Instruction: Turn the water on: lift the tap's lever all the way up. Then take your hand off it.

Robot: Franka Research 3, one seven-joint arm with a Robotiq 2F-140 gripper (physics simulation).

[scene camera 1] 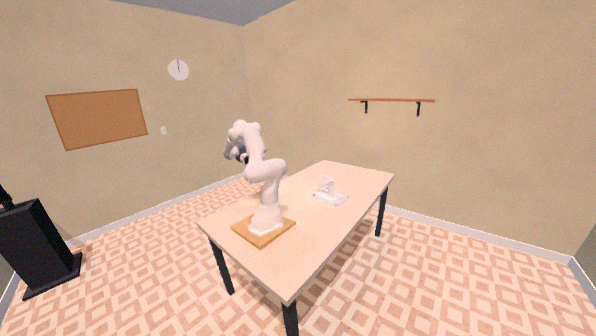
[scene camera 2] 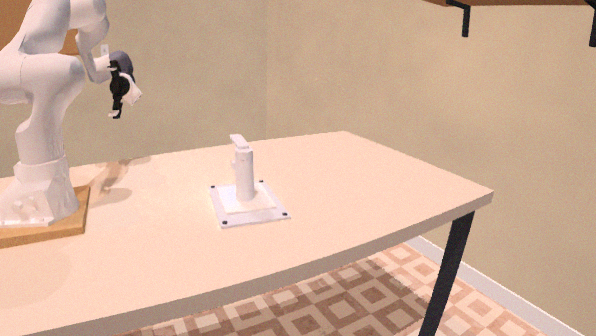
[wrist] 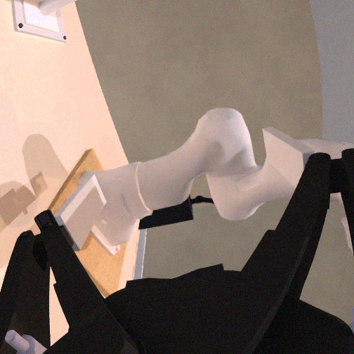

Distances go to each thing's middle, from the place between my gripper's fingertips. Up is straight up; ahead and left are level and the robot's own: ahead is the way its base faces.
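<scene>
There is the base plate (scene camera 2: pixel 280 213), and it sits well below my hand, a long way ahead of it and a long way to the right of it.
</scene>
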